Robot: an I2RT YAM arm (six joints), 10 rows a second.
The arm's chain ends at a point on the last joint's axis. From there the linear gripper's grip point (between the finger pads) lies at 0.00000 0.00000 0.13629 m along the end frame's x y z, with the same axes.
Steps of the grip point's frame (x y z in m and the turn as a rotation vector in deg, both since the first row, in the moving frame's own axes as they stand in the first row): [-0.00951 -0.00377 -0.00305 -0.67 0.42 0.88]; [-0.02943 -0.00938 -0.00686 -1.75 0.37 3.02]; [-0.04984 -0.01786 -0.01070 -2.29 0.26 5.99]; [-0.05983 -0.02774 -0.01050 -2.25 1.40 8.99]
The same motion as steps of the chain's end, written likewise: [-0.01050 -0.00537 -0.00304 -0.67 0.42 0.88]; [-0.03020 -0.01356 -0.00679 -1.75 0.37 3.02]; [-0.05017 -0.02333 -0.01059 -2.29 0.26 5.99]; [-0.06273 -0.03333 -0.01035 -2.25 1.40 8.99]
